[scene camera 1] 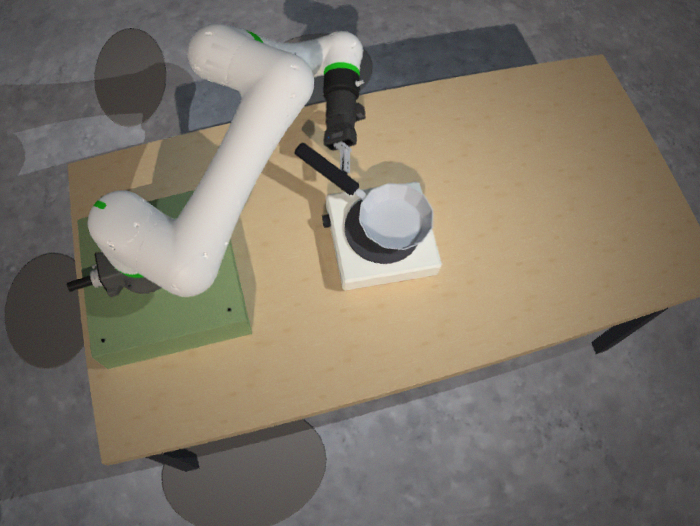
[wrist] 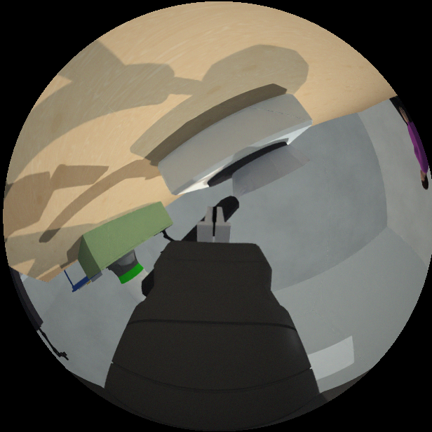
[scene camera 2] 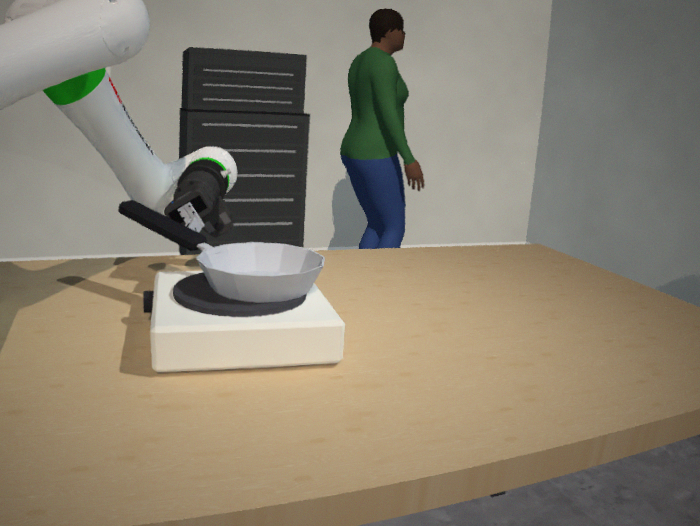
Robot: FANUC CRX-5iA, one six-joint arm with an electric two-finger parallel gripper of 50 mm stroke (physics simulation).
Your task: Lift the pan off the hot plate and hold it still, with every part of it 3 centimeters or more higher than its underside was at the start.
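Frame: origin at the arm's base, x ahead, y right, z down, level; centimetres.
Seen in the pictures: gripper, fingertip midpoint: (scene camera 1: 345, 172) (scene camera 2: 188, 235).
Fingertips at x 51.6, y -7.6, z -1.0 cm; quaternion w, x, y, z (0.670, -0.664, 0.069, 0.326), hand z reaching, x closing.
A point is followed by its place in that frame.
The light grey pan (scene camera 1: 394, 216) {y 5.8, x 59.7, z 2.9 cm} (scene camera 2: 260, 274) {y 2.7, x 60.5, z 2.9 cm} (wrist: 267, 172) sits on the dark plate of the white hot plate (scene camera 1: 390, 276) {y 19.3, x 53.6, z 5.1 cm} (scene camera 2: 248, 347) {y 19.4, x 54.0, z 6.9 cm} (wrist: 235, 142), shifted off the plate's centre. Its black handle (scene camera 1: 326, 168) {y -8.4, x 47.1, z -3.7 cm} (scene camera 2: 161, 224) {y -6.7, x 47.2, z -3.2 cm} (wrist: 230, 204) slants up and away toward the arm's side. My gripper (scene camera 1: 346, 169) {y -7.6, x 51.6, z -1.0 cm} (scene camera 2: 198, 229) {y -7.6, x 51.6, z -1.0 cm} (wrist: 214, 215) is shut with nothing between the fingers. The fingertips are beside the handle, close to its pan end; whether they touch it is not clear. In the wrist view the handle passes behind the fingers, and part of it is hidden.
The green base block (scene camera 1: 186, 322) {y 17.0, x 5.8, z -0.1 cm} (wrist: 127, 230) carries the arm at one end of the wooden table (scene camera 1: 537, 197) {y 9.0, x 101.0, z 10.5 cm} (scene camera 2: 452, 361) {y 24.0, x 81.2, z 10.4 cm}. A black knob (scene camera 1: 325, 220) {y 0.2, x 43.9, z 5.5 cm} (scene camera 2: 147, 301) {y 1.1, x 43.9, z 6.4 cm} sticks out of the hot plate's side. A dark drawer cabinet (scene camera 2: 244, 135) and a person (scene camera 2: 376, 113) stand beyond the table.
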